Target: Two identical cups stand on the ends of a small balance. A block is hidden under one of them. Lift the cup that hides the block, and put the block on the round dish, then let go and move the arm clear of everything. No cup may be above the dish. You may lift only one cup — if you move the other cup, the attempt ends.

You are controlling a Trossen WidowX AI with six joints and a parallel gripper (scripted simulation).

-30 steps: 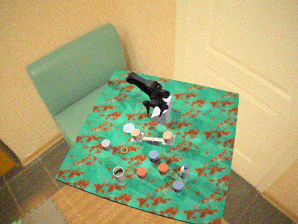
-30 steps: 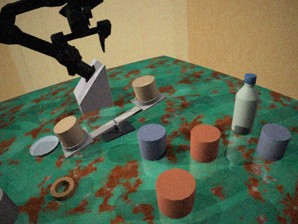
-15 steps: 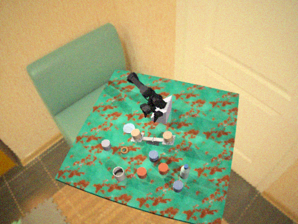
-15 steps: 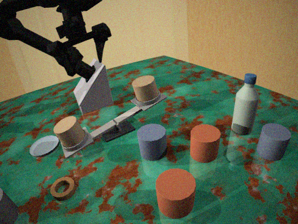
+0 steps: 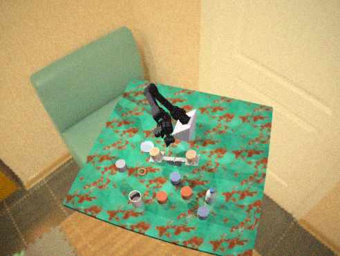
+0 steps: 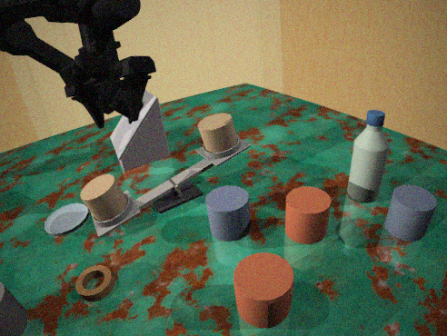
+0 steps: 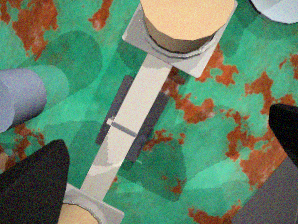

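My gripper tip is now 40 mm short of the pale green block, 60 mm to the left of it and 140 mm above it. Round my gripper tip: balance beam (10 mm ahead, 70 mm to the left, 140 mm below); then grey cylinder (230 mm ahead, 230 mm to the right, 140 mm below); then round dish (20 mm behind, 170 mm to the right, 180 mm below).
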